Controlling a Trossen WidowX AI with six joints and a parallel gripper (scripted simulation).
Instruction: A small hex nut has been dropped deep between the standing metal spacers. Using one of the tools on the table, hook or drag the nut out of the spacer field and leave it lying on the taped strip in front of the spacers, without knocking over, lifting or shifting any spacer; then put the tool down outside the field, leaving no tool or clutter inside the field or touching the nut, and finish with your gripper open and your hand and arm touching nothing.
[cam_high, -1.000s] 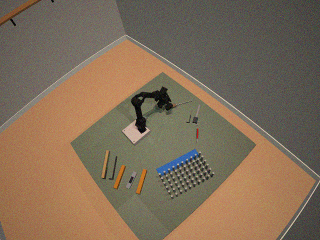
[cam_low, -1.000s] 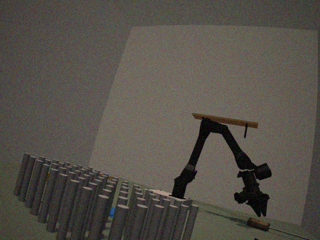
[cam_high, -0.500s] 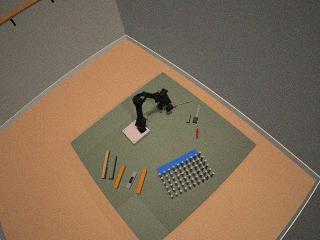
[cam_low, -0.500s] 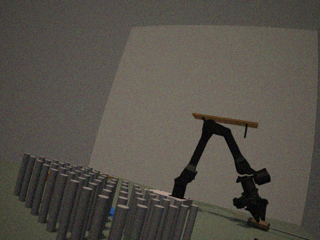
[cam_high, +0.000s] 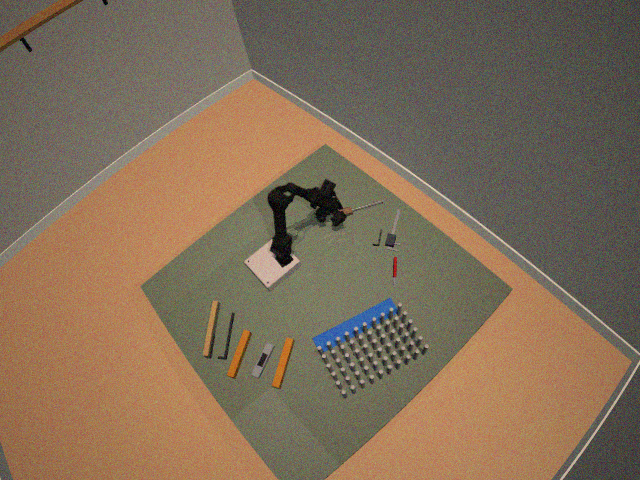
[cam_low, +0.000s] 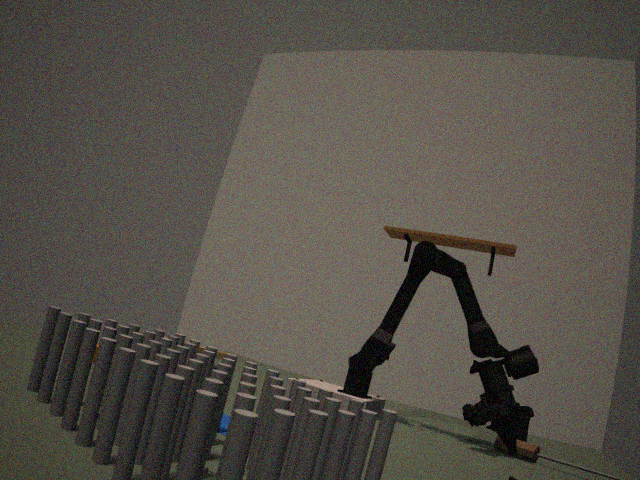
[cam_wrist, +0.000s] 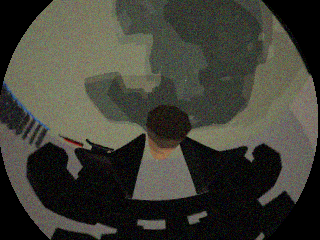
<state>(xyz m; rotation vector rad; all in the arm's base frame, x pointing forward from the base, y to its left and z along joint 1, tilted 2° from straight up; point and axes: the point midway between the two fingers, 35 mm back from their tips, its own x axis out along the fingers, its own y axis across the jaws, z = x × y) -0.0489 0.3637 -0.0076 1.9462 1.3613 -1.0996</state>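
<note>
The blue taped strip is 49 cm ahead of my gripper tip, 32 cm to the right of it and 1 cm below it. Also, from my gripper tip: red-handled screwdriver (42 cm ahead, 4 cm to the right); grey block (37 cm ahead, 73 cm to the right); hook tool (4 cm ahead, 9 cm to the left).
</note>
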